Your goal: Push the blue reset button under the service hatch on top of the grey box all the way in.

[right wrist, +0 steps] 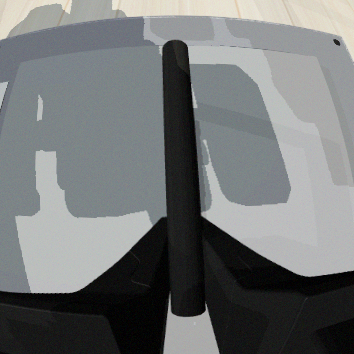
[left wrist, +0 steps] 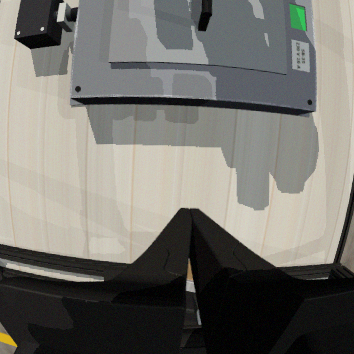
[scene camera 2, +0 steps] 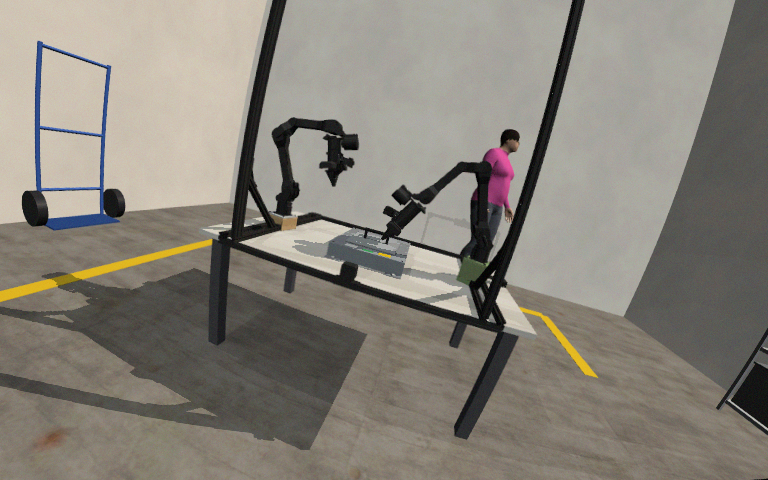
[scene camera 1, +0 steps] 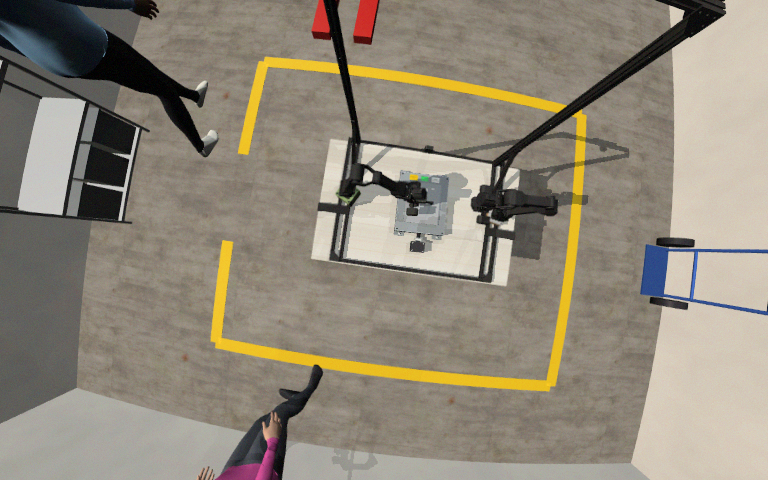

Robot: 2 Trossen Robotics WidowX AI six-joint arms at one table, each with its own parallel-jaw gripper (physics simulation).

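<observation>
The grey box (scene camera 1: pixel 404 225) (scene camera 2: pixel 362 261) (left wrist: pixel 140 87) stands on the table. Its service hatch (left wrist: pixel 240 52) (right wrist: pixel 100 125) lies flat or nearly flat over the box top and hides the area under it. The blue reset button does not show in any view. My right gripper (scene camera 2: pixel 385 240) (right wrist: pixel 180 224) is shut on the hatch's black bar handle (left wrist: pixel 205 15) (right wrist: pixel 181 150), low over the box top. My left gripper (scene camera 2: pixel 333 185) (left wrist: pixel 187 216) is shut and empty, fingertips together, pointing down high above the table beside the box, to its right in scene camera 1.
A black block (scene camera 1: pixel 417 245) (left wrist: pixel 37 25) is joined to one end of the box. Green (left wrist: pixel 298 17) and white (left wrist: pixel 300 56) labels sit along the other end. Black frame posts (scene camera 2: pixel 260 107) (scene camera 2: pixel 546 135) rise at the table's ends. A person in pink (scene camera 2: pixel 498 175) stands behind the table.
</observation>
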